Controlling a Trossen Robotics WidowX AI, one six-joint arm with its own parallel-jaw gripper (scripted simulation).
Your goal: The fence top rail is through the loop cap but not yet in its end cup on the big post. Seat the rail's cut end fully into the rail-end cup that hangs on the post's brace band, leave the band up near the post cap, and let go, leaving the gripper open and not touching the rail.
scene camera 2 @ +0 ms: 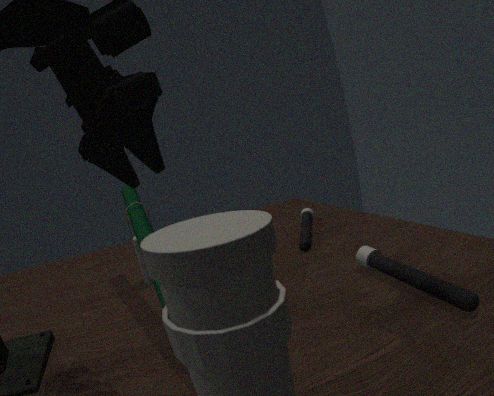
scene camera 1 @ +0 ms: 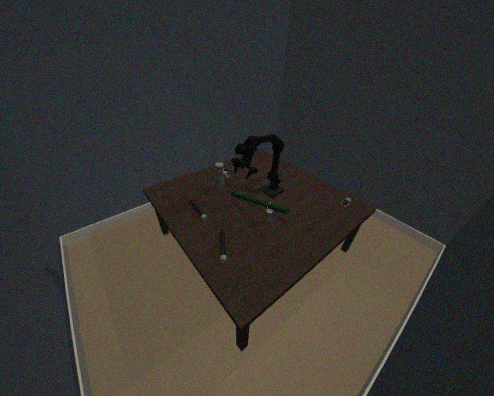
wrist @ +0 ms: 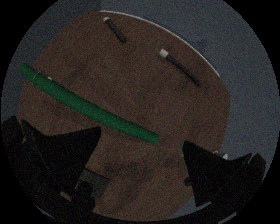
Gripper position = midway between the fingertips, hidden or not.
Note:
My gripper [scene camera 2: 148,179] is open and holds nothing. I also see a green rail [scene camera 2: 142,228].
The green rail shows as well in the wrist view [wrist: 90,110]. My gripper is seen too in the wrist view [wrist: 144,139].

